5 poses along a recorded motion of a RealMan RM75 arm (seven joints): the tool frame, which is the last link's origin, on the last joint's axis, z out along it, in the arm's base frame.
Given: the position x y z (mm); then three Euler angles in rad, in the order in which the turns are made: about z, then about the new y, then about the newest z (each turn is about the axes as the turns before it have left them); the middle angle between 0 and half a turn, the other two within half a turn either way.
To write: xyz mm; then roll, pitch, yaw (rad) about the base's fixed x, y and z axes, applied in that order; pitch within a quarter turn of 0, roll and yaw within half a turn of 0. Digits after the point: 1 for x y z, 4 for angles.
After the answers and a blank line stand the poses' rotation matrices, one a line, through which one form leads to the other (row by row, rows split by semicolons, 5 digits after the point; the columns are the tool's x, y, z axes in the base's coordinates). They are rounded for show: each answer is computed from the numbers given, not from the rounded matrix.
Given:
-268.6 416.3 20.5 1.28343 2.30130 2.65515
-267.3 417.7 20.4 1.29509 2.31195 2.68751
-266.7 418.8 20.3 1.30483 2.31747 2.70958
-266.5 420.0 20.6 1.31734 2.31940 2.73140
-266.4 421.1 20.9 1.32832 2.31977 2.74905
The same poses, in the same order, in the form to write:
-268.6 416.3 20.5 2.6606 -0.7187 1.9536
-267.3 417.7 20.4 2.6947 -0.7247 1.9211
-266.7 418.8 20.3 2.7167 -0.7295 1.9012
-266.5 420.0 20.6 2.7361 -0.7367 1.8859
-266.4 421.1 20.9 2.7512 -0.7432 1.8747

-0.28114 0.93616 0.21111; 0.69816 0.04859 0.71430; 0.65844 0.34820 -0.66724
-0.25691 0.94534 0.20082; 0.70322 0.04032 0.70983; 0.66294 0.32358 -0.67514
-0.24186 0.95094 0.19291; 0.70516 0.03569 0.70815; 0.66652 0.30731 -0.67920
-0.22954 0.95580 0.18371; 0.70421 0.03280 0.70923; 0.67186 0.29217 -0.68062
-0.22030 0.95945 0.17585; 0.70255 0.03100 0.71096; 0.67668 0.28017 -0.68089

